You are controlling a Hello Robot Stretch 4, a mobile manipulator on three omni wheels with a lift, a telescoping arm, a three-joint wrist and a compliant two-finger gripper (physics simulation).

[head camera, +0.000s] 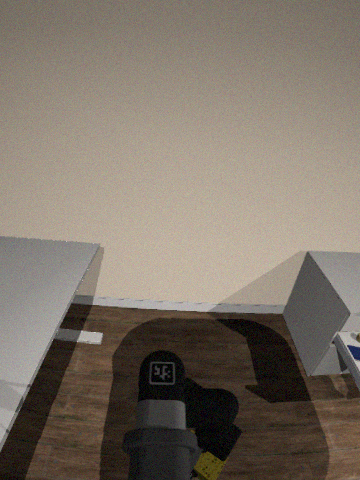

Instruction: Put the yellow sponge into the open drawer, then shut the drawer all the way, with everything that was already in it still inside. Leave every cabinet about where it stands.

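Places are measured from the robot's base along level axes (x left, y back, z up), in metres.
Where they show: hand, its tool point: [198, 459].
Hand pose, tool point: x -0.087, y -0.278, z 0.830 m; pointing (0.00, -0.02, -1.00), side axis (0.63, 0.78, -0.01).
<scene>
Things, the pixels of their top centre, and the offset from my tool point. "spot": a spot on its surface instead.
- yellow sponge, centre of its top: [201, 455] dy +0.002, dx -0.002, dz +0.040 m
- blue object, a spot on its surface: [355, 352] spot: dy -0.566, dx -0.963, dz -0.455 m
- small brass-coloured object, a spot on its surface: [358, 337] spot: dy -0.656, dx -1.032, dz -0.443 m
- grey table top, a spot on its surface: [37, 295] spot: dy -0.638, dx +0.659, dz -0.137 m
The yellow sponge [209, 467] shows at the bottom of the view, right of the arm. My gripper [212, 457] is shut on it and holds it above the floor; the fingertips are mostly hidden by the wrist and the sponge. The light grey cabinet [315, 315] stands at the right. Its open drawer [347, 358] juts out at the right edge, and only its near corner shows. Part of a blue object [355, 352] and part of a small brass-coloured object [358, 337] show in the drawer. The gripper is left of the drawer, apart from it.
A grey table top [37, 295] fills the left side, with its light foot [82, 336] on the wooden floor. The beige wall [180, 150] with a white baseboard [185, 306] runs behind the table and the cabinet. Dark shadows lie on the floor between them.
</scene>
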